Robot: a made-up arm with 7 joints.
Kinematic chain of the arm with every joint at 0, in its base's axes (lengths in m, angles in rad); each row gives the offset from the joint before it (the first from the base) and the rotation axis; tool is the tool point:
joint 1: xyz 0 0 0.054 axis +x
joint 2: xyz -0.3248 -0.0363 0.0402 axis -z
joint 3: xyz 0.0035 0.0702 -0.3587 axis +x
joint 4: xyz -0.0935 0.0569 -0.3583 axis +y
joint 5: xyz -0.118 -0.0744 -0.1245 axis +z
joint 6: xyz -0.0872 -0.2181 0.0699 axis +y
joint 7: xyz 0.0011 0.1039 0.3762 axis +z
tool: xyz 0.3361 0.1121 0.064
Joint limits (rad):
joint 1: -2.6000..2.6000
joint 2: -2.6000..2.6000
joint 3: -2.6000..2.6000
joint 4: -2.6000..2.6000
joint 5: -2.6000..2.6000
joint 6: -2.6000..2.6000
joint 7: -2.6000..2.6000
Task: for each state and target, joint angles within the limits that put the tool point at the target. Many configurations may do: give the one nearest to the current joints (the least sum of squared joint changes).
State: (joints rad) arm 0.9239 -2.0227 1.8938 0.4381 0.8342 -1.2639 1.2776
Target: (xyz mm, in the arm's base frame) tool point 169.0 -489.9 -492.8
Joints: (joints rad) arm 0.4578 -2.5560 2.0073 0.2733 0.4641 -1.4090 1.3721
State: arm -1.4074 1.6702 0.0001 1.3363 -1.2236 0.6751 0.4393
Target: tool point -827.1 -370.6 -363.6
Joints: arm -1.0158 1.6334 -0.4532 1.3228 -1.2708 1.0307 0.1876
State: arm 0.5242 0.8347 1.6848 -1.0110 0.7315 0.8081 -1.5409
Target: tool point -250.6 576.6 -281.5
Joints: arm 0.8002 0.9187 1.9173 -1.0280 0.3668 0.7501 -1.6501
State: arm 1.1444 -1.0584 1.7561 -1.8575 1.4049 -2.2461 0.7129
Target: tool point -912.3 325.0 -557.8
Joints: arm 0.6114 -1.4527 2.1235 -1.8965 2.1713 -2.0342 0.3988
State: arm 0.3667 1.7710 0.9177 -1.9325 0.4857 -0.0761 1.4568
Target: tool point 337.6 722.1 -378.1
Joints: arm 0.4755 1.4812 0.8054 -1.7398 0.4540 0.0629 1.3651
